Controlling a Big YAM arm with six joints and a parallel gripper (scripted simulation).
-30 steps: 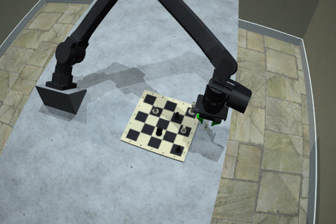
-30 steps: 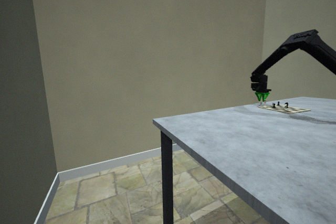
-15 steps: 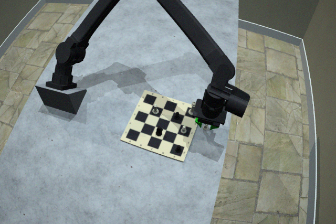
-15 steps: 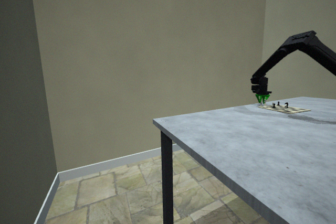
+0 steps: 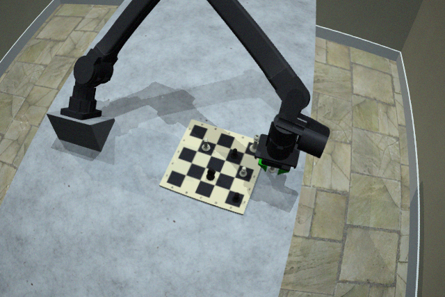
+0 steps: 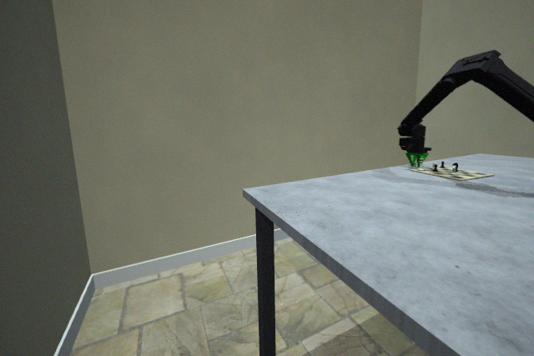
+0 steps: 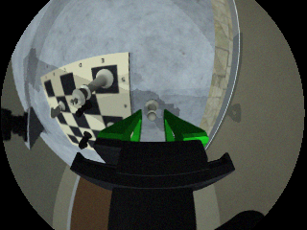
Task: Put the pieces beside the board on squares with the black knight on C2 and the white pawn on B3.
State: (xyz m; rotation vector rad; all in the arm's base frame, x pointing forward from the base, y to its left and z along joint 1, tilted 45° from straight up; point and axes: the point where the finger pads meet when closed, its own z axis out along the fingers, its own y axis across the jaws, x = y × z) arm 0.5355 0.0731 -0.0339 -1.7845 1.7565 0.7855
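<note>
Right now the chessboard is 140 mm behind my hand, 20 mm to the right of it and 10 mm below it. From my hand the other things lie so: tall white piece: 60 mm behind, 50 mm to the left, 20 mm above; black knight: 140 mm behind, 60 mm to the right, 10 mm above.
</note>
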